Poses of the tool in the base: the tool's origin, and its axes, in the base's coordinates. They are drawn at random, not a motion.
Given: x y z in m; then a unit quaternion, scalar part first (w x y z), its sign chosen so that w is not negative.
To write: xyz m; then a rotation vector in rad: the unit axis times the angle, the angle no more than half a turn. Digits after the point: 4 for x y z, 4 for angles.
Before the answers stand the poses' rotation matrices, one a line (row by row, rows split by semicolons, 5 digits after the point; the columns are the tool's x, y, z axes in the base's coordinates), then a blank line. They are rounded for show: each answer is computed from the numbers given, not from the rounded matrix.
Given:
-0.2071 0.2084 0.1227 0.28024 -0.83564 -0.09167 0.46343
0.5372 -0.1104 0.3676 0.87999 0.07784 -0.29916 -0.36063
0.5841 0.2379 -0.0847 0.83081 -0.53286 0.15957 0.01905
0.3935 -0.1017 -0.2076 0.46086 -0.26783 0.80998 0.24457
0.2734 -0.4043 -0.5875 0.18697 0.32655 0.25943 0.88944
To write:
0.55366 -0.10654 -0.82590; 0.41295 -0.82612 0.38339; -0.72314 -0.55333 -0.41340
0.56090 0.58813 -0.58266; -0.68128 0.72777 0.07878; 0.47038 0.35277 0.80889
0.94835 -0.20171 0.24484; -0.13840 0.43140 0.89148; -0.28544 -0.87932 0.38120
-0.43175 -0.65929 0.61556; -0.20845 0.73691 0.64305; -0.87758 0.14933 -0.45559
-0.71681 -0.16316 0.67790; 0.50203 -0.79548 0.33938; 0.48388 0.58360 0.65212

-0.2071 0.2084 0.1227 -2.2403 -0.2458 1.2424
0.5372 -0.1104 0.3676 0.1622 -0.6235 -0.7516
0.5841 0.2379 -0.0847 -1.1302 0.3385 0.0404
0.3935 -0.1017 -0.2076 -0.6590 1.9930 0.6018
0.2734 -0.4043 -0.5875 0.9193 0.7303 2.5038

